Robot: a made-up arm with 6 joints.
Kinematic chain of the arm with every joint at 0, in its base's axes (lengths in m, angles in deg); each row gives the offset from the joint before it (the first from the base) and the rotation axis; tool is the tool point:
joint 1: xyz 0 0 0.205 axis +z
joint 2: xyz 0 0.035 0 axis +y
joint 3: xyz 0 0 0.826 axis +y
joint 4: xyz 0 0 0.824 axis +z
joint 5: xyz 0 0 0 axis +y
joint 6: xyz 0 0 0.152 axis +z
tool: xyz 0 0 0
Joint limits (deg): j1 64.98..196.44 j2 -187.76..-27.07 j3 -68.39..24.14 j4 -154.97..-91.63 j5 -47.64..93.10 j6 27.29..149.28
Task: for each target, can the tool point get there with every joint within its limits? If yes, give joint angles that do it. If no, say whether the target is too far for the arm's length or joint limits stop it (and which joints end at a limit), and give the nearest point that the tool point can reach.
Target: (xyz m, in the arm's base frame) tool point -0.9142 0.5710 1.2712
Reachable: no: joint limits stop it (at a limit: joint 1, joint 2, joint 3, joint 5) | nearest point -0.2802 -0.2805 1.8683 | short by 1.218 m
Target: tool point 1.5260 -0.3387 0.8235
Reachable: yes | joints 165.56 -71.79 14.83 -144.33 80.80 119.72
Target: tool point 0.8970 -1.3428 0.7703
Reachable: yes | joints 122.50 -54.61 -26.24 -132.34 38.55 52.02
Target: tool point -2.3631 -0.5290 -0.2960
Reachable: no: too far | nearest point -1.0299 -0.2306 -0.7740 | short by 1.447 m
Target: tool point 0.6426 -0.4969 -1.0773
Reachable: yes | joints 140.99 -114.03 -57.91 -144.72 37.47 104.68
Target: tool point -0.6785 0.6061 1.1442
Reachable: no: joint limits stop it (at a limit: joint 1, joint 2, joint 3, joint 5) | nearest point -0.2621 -0.2689 1.8692 | short by 1.210 m
